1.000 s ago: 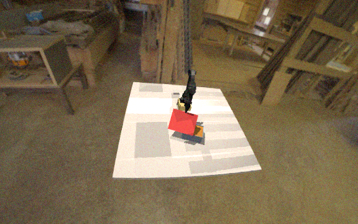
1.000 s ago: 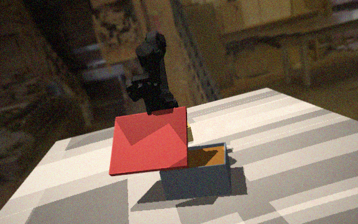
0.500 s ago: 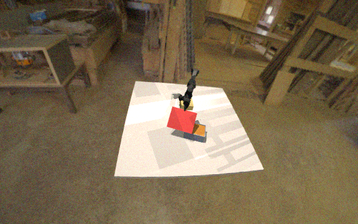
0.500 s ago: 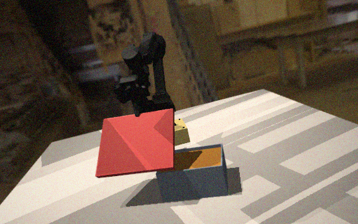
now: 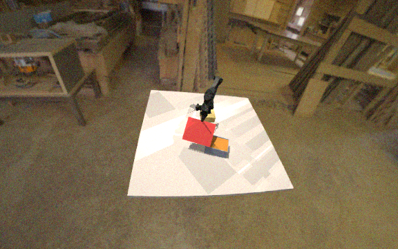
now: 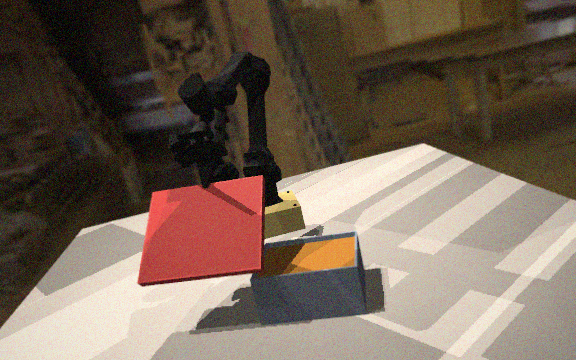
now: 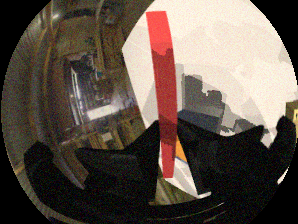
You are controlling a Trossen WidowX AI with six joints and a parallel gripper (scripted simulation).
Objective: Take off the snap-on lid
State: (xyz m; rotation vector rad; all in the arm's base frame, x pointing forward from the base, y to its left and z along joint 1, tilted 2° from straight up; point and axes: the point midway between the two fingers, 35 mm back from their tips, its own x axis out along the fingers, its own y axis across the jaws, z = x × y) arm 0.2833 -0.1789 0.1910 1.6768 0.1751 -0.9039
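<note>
Now: gripper tip 60 mm short of the red lid, 30 mm to the left of it and 50 mm above it. Round my gripper tip: blue storage box (120 mm ahead, 130 mm to the left, 190 mm below).
</note>
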